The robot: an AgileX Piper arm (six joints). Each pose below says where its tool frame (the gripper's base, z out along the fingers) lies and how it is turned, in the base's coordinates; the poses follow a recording.
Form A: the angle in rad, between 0 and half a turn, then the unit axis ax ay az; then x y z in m.
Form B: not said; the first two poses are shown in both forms.
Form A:
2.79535 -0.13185 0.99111 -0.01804 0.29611 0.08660 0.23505
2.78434 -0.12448 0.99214 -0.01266 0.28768 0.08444 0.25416
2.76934 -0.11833 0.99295 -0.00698 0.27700 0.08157 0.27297
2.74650 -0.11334 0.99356 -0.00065 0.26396 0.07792 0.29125
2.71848 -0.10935 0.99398 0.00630 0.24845 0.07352 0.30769
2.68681 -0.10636 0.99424 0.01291 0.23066 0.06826 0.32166
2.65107 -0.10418 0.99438 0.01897 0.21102 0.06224 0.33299
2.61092 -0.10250 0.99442 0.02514 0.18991 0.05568 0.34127
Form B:
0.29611 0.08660 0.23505 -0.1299 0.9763 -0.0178 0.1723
0.28768 0.08444 0.25416 -0.1225 0.9764 -0.0125 0.1777
0.27700 0.08157 0.27297 -0.1163 0.9758 -0.0069 0.1851
0.26396 0.07792 0.29125 -0.1111 0.9742 -0.0006 0.1963
0.24845 0.07352 0.30769 -0.1069 0.9718 0.0062 0.2100
0.23066 0.06826 0.32166 -0.1036 0.9686 0.0126 0.2254
0.21102 0.06224 0.33299 -0.1011 0.9646 0.0184 0.2428
0.18991 0.05568 0.34127 -0.0989 0.9596 0.0243 0.2622

